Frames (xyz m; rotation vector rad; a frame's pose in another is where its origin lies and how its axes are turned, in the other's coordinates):
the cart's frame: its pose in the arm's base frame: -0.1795 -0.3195 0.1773 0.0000 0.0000 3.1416
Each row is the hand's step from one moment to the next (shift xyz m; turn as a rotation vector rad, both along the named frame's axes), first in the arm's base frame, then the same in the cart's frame.
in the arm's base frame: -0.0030 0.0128 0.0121 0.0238 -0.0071 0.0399
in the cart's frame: 0.0030 -0.0128 0.0121 -0.0238 0.0071 0.0399
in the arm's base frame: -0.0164 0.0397 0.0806 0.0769 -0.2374 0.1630
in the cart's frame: 0.0164 -0.0397 0.0806 -0.0769 0.2374 0.1630
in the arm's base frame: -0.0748 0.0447 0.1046 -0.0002 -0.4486 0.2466
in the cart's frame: 0.0748 -0.0447 0.1046 0.0002 0.4486 0.2466
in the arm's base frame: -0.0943 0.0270 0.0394 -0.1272 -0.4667 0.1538
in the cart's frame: 0.0943 -0.0270 0.0394 0.1272 0.4667 0.1538
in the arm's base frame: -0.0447 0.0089 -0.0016 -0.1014 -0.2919 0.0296
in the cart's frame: 0.0447 -0.0089 -0.0016 0.1014 0.2919 0.0296
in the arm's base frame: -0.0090 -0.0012 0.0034 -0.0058 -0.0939 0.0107
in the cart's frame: 0.0090 0.0012 0.0034 0.0058 0.0939 0.0107
